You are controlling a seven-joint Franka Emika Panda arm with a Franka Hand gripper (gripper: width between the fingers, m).
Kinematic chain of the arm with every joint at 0, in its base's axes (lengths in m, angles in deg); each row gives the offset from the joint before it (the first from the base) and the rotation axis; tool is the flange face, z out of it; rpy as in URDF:
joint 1: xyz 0 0 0.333 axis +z
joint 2: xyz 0 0 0 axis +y
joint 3: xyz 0 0 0.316 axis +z
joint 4: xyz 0.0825 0 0 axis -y
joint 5: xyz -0.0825 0 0.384 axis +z
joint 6: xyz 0 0 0 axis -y
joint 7: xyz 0.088 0 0 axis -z
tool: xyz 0 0 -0.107 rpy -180 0 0
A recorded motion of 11 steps. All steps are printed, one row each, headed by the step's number.
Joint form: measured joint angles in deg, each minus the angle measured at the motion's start. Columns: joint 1, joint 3, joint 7, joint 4, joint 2, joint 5, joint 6.
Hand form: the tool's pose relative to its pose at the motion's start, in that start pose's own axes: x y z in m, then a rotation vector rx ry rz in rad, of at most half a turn. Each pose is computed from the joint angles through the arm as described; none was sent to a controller.
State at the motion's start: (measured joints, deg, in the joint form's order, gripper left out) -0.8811 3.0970 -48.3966 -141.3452 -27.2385 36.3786 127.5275
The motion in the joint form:
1: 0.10 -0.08 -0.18 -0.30 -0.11 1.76 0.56
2: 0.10 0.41 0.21 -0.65 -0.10 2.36 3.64
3: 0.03 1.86 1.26 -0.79 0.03 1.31 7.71
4: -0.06 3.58 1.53 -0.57 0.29 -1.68 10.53
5: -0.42 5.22 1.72 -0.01 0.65 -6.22 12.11
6: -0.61 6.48 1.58 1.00 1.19 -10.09 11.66
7: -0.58 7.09 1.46 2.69 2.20 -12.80 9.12
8: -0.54 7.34 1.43 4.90 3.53 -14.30 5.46
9: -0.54 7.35 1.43 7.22 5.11 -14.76 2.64
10: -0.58 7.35 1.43 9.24 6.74 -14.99 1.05
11: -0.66 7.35 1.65 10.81 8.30 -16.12 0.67
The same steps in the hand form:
1: -0.0004 -0.0001 0.0003 0.0106 0.0222 0.0170
2: 0.0024 0.0013 -0.0005 -0.0216 0.0544 0.0266
3: 0.0092 -0.0016 -0.0002 -0.0799 0.0767 0.0142
4: 0.0172 -0.0082 0.0016 -0.1384 0.0697 -0.0425
5: 0.0252 -0.0146 0.0030 -0.1967 0.0410 -0.1179
6: 0.0328 -0.0218 0.0057 -0.2248 -0.0001 -0.1880
7: 0.0397 -0.0269 0.0093 -0.2193 -0.0507 -0.2339
8: 0.0467 -0.0298 0.0122 -0.1930 -0.1001 -0.2563
9: 0.0546 -0.0296 0.0137 -0.1666 -0.1290 -0.2617
10: 0.0624 -0.0273 0.0156 -0.1497 -0.1442 -0.2635
11: 0.0691 -0.0230 0.0178 -0.1533 -0.1570 -0.2701

